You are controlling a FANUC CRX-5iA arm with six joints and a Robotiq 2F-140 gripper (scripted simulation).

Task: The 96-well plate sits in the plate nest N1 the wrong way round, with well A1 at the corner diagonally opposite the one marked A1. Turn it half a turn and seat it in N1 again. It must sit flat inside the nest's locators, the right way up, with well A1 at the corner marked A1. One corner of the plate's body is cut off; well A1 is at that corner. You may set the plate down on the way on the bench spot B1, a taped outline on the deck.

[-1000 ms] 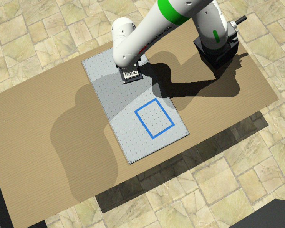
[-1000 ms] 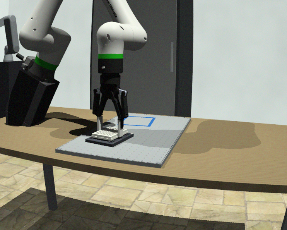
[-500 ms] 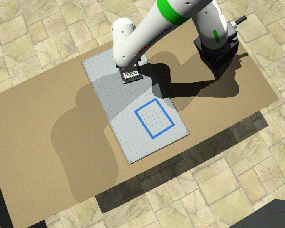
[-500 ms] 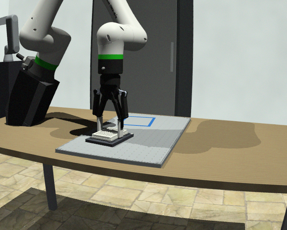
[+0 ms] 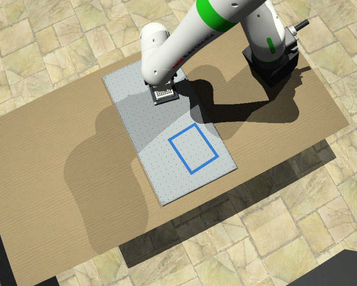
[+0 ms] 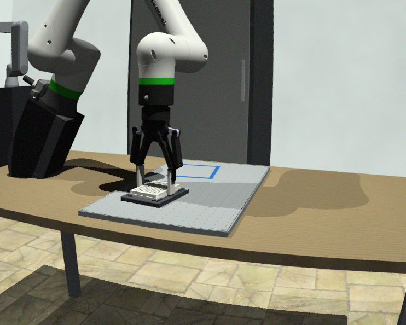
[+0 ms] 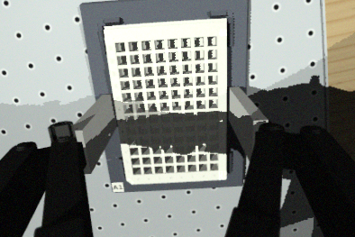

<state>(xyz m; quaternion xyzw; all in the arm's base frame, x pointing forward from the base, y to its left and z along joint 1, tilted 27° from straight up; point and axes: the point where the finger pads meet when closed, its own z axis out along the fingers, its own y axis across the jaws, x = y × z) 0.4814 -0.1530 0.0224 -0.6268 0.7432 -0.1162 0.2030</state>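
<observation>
Right now the white 96-well plate is 2 cm below my hand. The rest, counted from my hand: dark plate nest N1: 3 cm below; then A1 label: 6 cm ahead, 7 cm to the left, 3 cm below.
</observation>
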